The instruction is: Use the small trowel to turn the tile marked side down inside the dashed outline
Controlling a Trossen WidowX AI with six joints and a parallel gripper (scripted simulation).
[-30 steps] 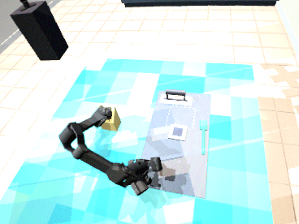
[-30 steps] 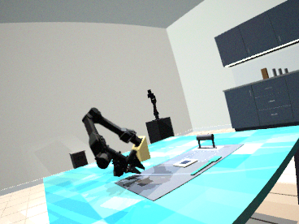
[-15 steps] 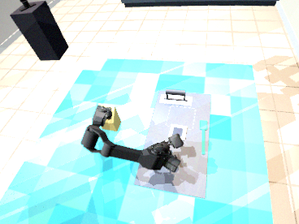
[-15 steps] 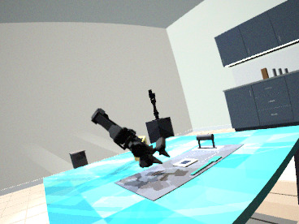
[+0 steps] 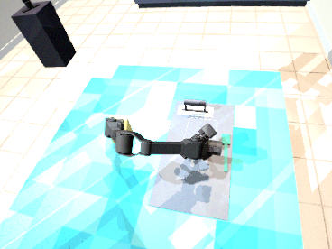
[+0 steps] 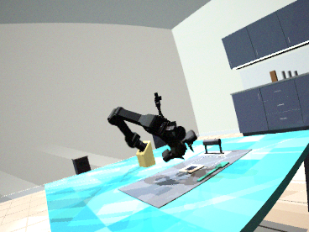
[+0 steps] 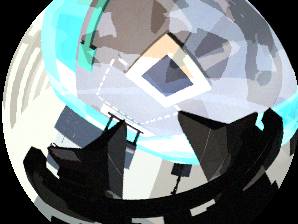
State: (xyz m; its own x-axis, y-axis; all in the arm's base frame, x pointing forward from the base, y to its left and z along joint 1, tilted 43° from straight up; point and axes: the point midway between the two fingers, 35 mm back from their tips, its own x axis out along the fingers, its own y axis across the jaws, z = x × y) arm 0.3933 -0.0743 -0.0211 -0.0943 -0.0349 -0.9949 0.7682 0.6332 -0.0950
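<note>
The white tile lies 70 mm below my gripper tip. Round my gripper tip: grey mat 10 mm to the right, 90 mm below; then teal tool 140 mm ahead, 70 mm below.
</note>
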